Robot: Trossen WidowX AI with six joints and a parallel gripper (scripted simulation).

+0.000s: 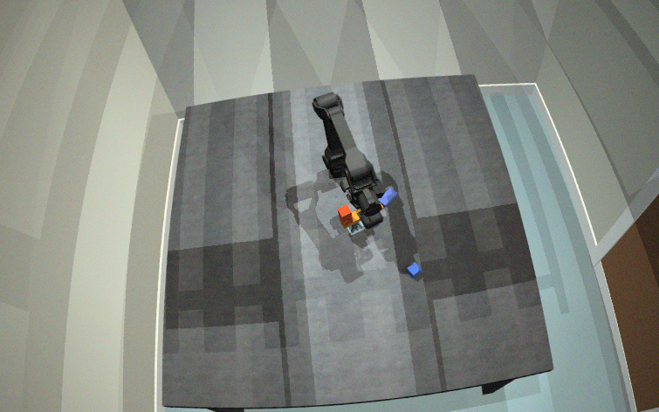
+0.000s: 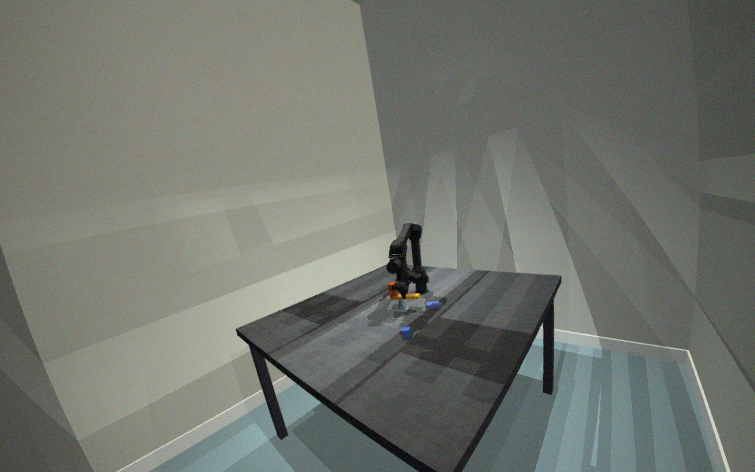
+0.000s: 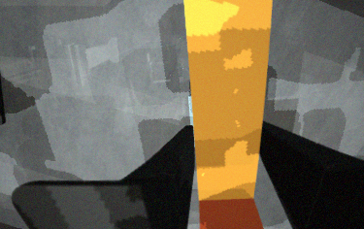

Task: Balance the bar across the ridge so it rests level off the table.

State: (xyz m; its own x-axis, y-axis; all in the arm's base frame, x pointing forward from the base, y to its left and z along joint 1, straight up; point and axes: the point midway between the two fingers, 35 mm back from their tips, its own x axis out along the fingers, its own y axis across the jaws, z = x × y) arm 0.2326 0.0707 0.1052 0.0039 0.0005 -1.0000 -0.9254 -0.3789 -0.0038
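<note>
My gripper tip is 10 cm to the right of the flat blue block, 9 cm past it and 6 cm above it. Also, from my gripper tip: small blue cube: 20 cm ahead, 15 cm to the left, 5 cm below.
</note>
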